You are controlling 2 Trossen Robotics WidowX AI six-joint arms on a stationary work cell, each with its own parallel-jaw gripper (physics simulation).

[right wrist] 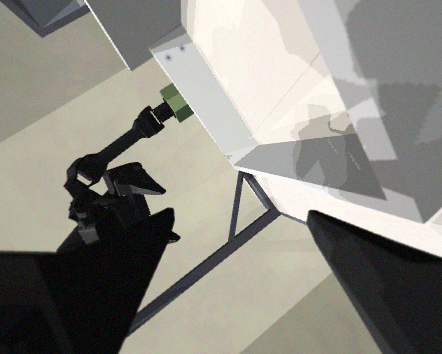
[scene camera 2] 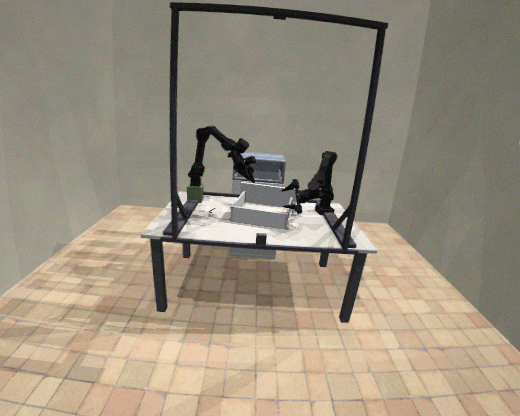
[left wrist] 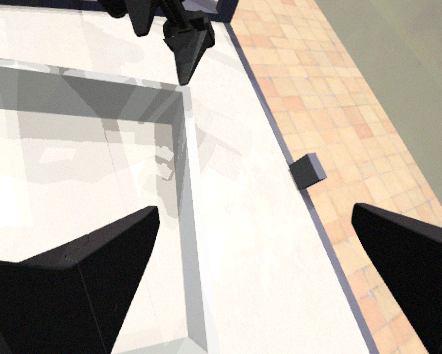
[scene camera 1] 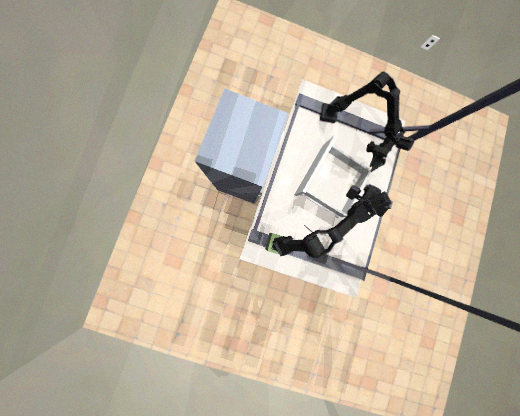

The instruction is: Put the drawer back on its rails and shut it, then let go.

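Where they show: left gripper, fingertip midpoint: point(scene camera 2: 251, 181) point(left wrist: 254, 213); right gripper, fingertip midpoint: point(right wrist: 239, 214) point(scene camera 2: 282, 198) point(left wrist: 166, 64) point(scene camera 1: 370, 169); left arm's base at its link origin: point(right wrist: 170, 108) point(scene camera 2: 195, 185) point(scene camera 1: 278, 244); right arm's base at its link origin: point(scene camera 2: 324, 206) point(scene camera 1: 330, 111).
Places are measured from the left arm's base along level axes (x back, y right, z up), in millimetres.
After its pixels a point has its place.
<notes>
The grey drawer point(scene camera 1: 325, 205) @[z -42, x -290, y 220 mm] point(scene camera 2: 260, 217) @[z -55, x -424, y 397 mm] point(left wrist: 90, 95) @[z -40, x -591, y 312 mm] point(right wrist: 205, 100) @[z -41, x -309, y 199 mm] lies upright and empty on the white table point(scene camera 1: 280, 212) @[z -108, x -185, y -17 mm] point(scene camera 2: 200, 231) @[z -108, x -102, y 505 mm], apart from the blue-grey cabinet point(scene camera 1: 240, 135) @[z 175, x -454, y -341 mm] point(scene camera 2: 260, 157) @[z 175, x -451, y -250 mm]. The cabinet's open bay faces the table. My left gripper point(scene camera 1: 357, 195) point(scene camera 2: 251, 171) @[z 142, x -363, y 358 mm] point(left wrist: 254, 213) @[z 142, x -363, y 358 mm] is open and empty, above the drawer's wall on the side away from the cabinet. My right gripper point(scene camera 1: 371, 158) point(scene camera 2: 286, 198) @[z 58, x -538, y 384 mm] point(left wrist: 166, 64) @[z 58, x -538, y 384 mm] point(right wrist: 239, 214) @[z 58, x -538, y 384 mm] is open and empty, close to the drawer's corner on the right in scene camera 2. The cabinet's rails cannot be made out.
A green block point(scene camera 1: 272, 243) @[z 0, x 2, y -34 mm] point(scene camera 2: 195, 193) @[z -43, x -9, y 50 mm] point(right wrist: 177, 102) @[z -30, x -50, y 24 mm] sits at the left arm's base. A small black block point(scene camera 2: 261, 239) @[z -74, x -414, y 637 mm] point(left wrist: 307, 171) @[z -66, x -411, y 614 mm] is on the table's near edge. A thin dark hook shape point(scene camera 2: 212, 210) @[z -105, x -131, y 192 mm] shows beside the drawer. A dark frame point(scene camera 2: 174, 100) @[z 542, x 4, y 606 mm] stands over the table.
</notes>
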